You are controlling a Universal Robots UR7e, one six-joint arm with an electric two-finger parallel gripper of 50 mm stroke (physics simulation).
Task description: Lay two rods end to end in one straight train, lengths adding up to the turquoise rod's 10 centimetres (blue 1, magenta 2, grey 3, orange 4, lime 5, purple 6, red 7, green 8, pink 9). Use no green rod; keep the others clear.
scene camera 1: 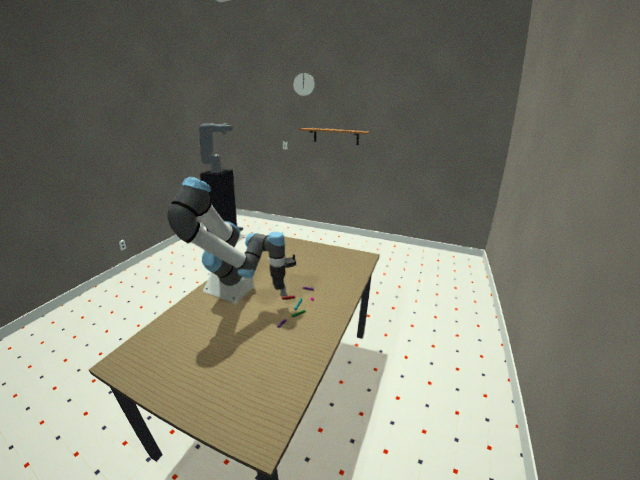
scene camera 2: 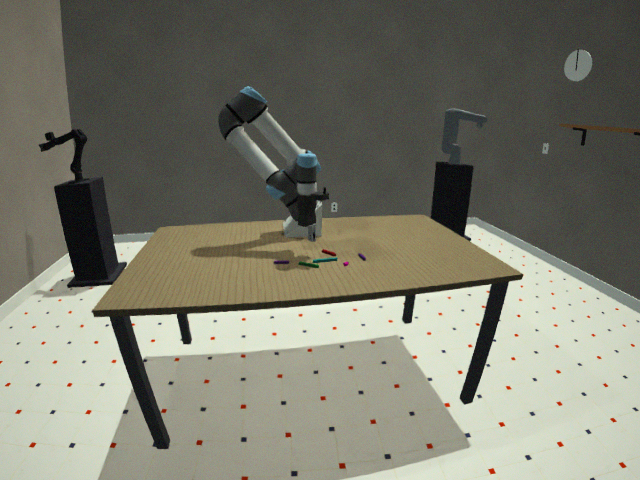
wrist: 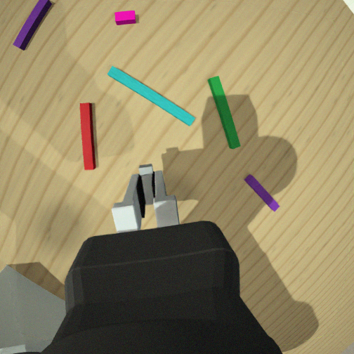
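Seen in the pictures: gripper, fingertip midpoint: (scene camera 1: 283, 295) (scene camera 2: 311, 240); arm's base, origin of the base link: (scene camera 1: 231, 272).
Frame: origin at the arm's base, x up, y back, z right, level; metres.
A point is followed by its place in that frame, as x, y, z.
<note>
My gripper (scene camera 1: 283, 291) @(-0.033, -0.341, 0.049) (scene camera 2: 312, 235) @(-0.033, -0.341, 0.049) (wrist: 148, 185) is shut on a short grey rod (wrist: 146, 170) and holds it above the table. In the wrist view the grey rod is right of the near end of the red rod (scene camera 1: 287, 297) @(-0.094, -0.331, -0.019) (scene camera 2: 328, 252) @(-0.096, -0.335, -0.023) (wrist: 87, 136), apart from it. The red rod lies flat. The turquoise rod (scene camera 1: 298, 303) @(-0.095, -0.406, 0.009) (scene camera 2: 325, 260) @(-0.098, -0.410, 0.010) (wrist: 151, 95) lies slanted beyond the gripper, between the red rod and the green rod (scene camera 1: 298, 313) @(-0.096, -0.436, 0.087) (scene camera 2: 308, 264) @(-0.095, -0.439, 0.086) (wrist: 223, 112). No two rods on the table touch. The grey rod's lower end is too small to judge in the scene views.
One purple rod (scene camera 1: 308, 288) @(-0.096, -0.406, -0.145) (scene camera 2: 361, 256) @(-0.097, -0.405, -0.145) (wrist: 31, 25) lies at the wrist view's upper left, near the small magenta rod (scene camera 1: 312, 299) @(-0.098, -0.462, -0.055) (scene camera 2: 346, 264) @(-0.098, -0.467, -0.059) (wrist: 125, 17). Another purple rod (scene camera 1: 281, 323) @(-0.095, -0.389, 0.189) (scene camera 2: 281, 262) @(-0.097, -0.393, 0.184) (wrist: 262, 193) lies right of the gripper there, below the green rod.
</note>
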